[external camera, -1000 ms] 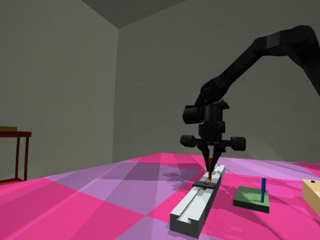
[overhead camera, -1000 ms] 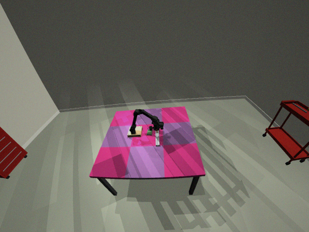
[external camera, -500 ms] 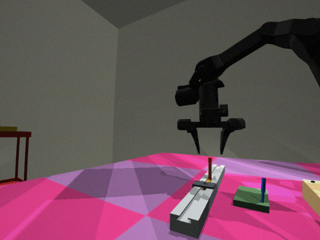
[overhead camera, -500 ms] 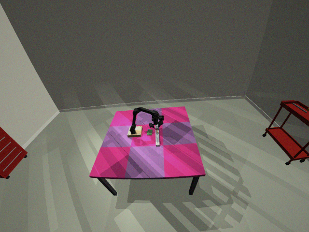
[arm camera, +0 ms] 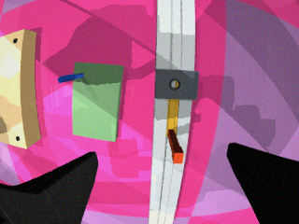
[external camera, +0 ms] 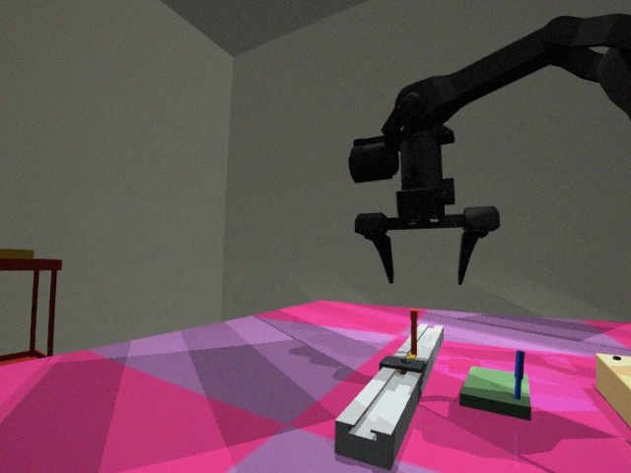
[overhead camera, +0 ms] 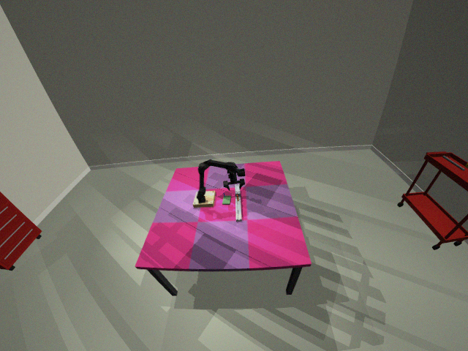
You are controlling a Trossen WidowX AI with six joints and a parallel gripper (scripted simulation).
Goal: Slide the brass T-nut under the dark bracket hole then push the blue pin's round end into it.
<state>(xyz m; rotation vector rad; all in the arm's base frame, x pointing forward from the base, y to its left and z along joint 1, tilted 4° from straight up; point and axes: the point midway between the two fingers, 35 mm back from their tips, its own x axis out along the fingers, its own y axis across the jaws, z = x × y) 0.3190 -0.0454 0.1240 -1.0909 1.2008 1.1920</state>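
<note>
Right now the blue pin is 10 cm behind my gripper tip, 6 cm to the left of it and 11 cm below it. Round my gripper tip: green tray: 9 cm behind, 4 cm to the left, 13 cm below.
</note>
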